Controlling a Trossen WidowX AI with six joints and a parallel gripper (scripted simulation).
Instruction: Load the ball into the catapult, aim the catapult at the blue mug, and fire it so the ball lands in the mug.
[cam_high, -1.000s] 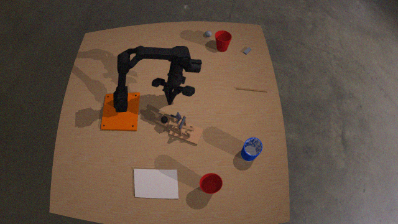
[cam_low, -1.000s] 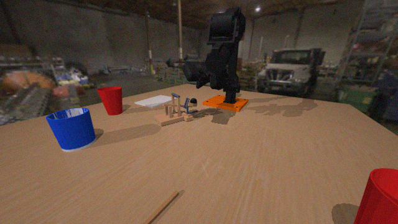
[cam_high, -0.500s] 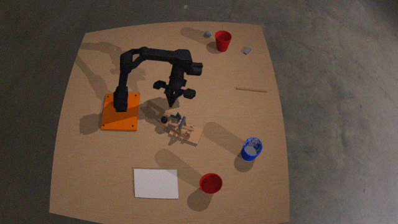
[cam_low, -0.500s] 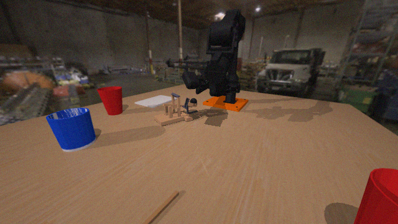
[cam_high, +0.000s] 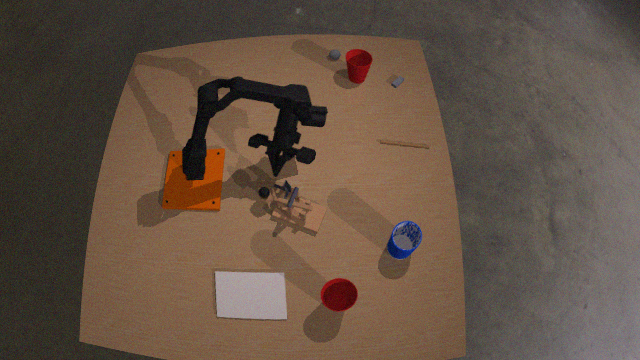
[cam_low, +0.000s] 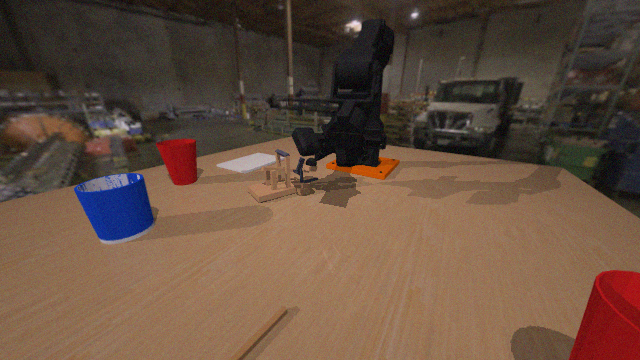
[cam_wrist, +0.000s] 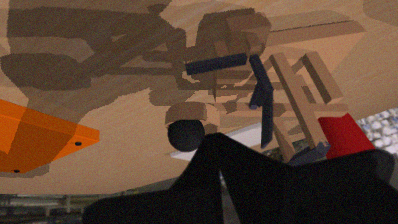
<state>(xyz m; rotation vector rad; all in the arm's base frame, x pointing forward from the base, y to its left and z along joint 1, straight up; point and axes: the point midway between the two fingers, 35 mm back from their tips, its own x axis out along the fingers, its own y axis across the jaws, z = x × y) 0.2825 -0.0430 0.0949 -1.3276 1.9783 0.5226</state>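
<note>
Right now my gripper tip is 3 cm past the black ball, 4 cm to the left of it and 3 cm above it. Also, from my gripper tip: white sheet (9 cm behind, 34 cm to the right, 8 cm below); blue mug (36 cm ahead, 20 cm to the right, 6 cm below); wooden catapult (3 cm ahead, 5 cm to the right, 3 cm below).
</note>
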